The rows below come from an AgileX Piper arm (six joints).
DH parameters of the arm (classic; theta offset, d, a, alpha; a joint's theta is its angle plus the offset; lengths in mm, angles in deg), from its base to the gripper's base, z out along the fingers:
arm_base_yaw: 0 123 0 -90
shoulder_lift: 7.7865 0 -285.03 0
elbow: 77.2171 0 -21.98 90
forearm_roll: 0 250.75 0 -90
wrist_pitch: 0 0 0 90
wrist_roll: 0 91 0 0
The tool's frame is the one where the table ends.
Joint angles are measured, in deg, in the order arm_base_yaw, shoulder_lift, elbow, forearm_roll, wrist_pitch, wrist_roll. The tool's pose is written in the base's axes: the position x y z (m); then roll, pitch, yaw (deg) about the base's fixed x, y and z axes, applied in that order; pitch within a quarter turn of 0, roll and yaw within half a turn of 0. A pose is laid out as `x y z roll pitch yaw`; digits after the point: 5 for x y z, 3 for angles.
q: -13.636 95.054 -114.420 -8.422 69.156 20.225
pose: 0.33418 -0.09389 0.46108 170.295 45.132 141.817
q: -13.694 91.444 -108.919 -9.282 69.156 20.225
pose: 0.31837 -0.09169 0.45531 172.381 43.725 142.878
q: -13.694 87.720 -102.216 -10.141 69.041 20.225
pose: 0.30250 -0.08911 0.44311 174.897 41.394 144.291
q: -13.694 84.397 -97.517 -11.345 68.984 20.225
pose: 0.28680 -0.08708 0.43767 176.947 40.586 145.258
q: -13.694 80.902 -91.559 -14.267 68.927 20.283
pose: 0.26972 -0.08726 0.42636 -178.594 39.284 147.239
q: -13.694 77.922 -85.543 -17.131 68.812 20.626
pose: 0.25483 -0.08782 0.41151 -174.327 37.396 148.949
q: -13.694 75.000 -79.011 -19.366 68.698 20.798
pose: 0.23974 -0.08735 0.39292 -170.608 34.687 150.616
